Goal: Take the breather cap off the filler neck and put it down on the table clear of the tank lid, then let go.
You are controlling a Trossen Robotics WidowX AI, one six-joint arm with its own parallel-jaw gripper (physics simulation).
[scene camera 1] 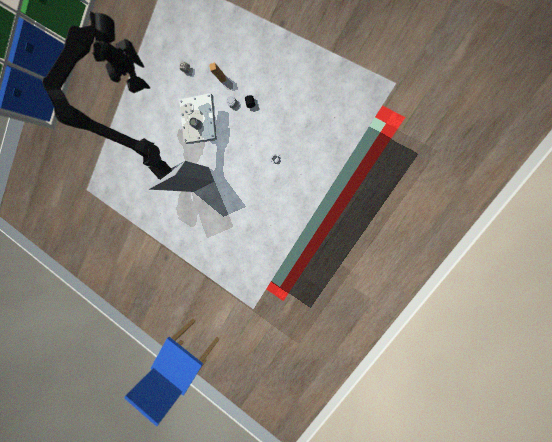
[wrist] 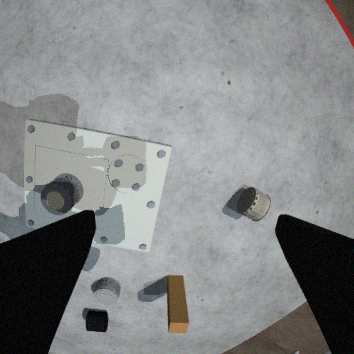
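Pixels of known places: gripper, fingertip midpoint: (scene camera 1: 146, 77) (wrist: 188, 222); arm's base, origin of the base link: (scene camera 1: 164, 174).
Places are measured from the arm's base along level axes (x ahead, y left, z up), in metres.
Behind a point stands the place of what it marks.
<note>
The breather cap (scene camera 1: 195, 123) @[z -0.184, x 0.237, y 0.149 m] (wrist: 61, 195) @[z -0.184, x 0.235, y 0.179 m], a dark round cylinder with a beige top face, stands on the white tank lid (scene camera 1: 209, 131) @[z -0.228, x 0.250, y 0.089 m] (wrist: 158, 172) @[z -0.229, x 0.290, y 0.301 m]. It hides the filler neck beneath it. The lid lies flat on the grey table (scene camera 1: 310, 110) @[z -0.244, x 0.648, y -0.262 m] (wrist: 210, 40) @[z -0.244, x 0.166, y 0.469 m], with bolts around its rim and a round bolted plate. My gripper (scene camera 1: 145, 76) @[z -0.012, x 0.267, y 0.338 m] (wrist: 188, 222) @[z -0.012, x 0.267, y 0.338 m] is wide open and empty. It hangs above the table, up and left of the lid in the scene view. In the wrist view the cap is beyond the left fingertip, to its upper left.
A ribbed beige cylinder (scene camera 1: 184, 66) @[z -0.201, x 0.415, y 0.387 m] (wrist: 255, 204) @[z -0.197, x 0.402, y 0.401 m], an orange-brown block (scene camera 1: 218, 72) @[z -0.168, x 0.497, y 0.186 m] (wrist: 177, 302) @[z -0.175, x 0.485, y 0.211 m], a pale grey cylinder (scene camera 1: 232, 102) @[z -0.213, x 0.437, y 0.067 m] (wrist: 106, 291) @[z -0.212, x 0.426, y 0.093 m] and a black cylinder (scene camera 1: 250, 101) @[z -0.201, x 0.496, y -0.014 m] (wrist: 97, 320) @[z -0.210, x 0.485, y 0.016 m] are near the lid. A small ring-like part (scene camera 1: 272, 159) @[z -0.230, x 0.357, y -0.272 m] lies farther right. A grey angular piece (scene camera 1: 192, 177) @[z -0.048, x 0.062, y -0.087 m] stands below the lid.
</note>
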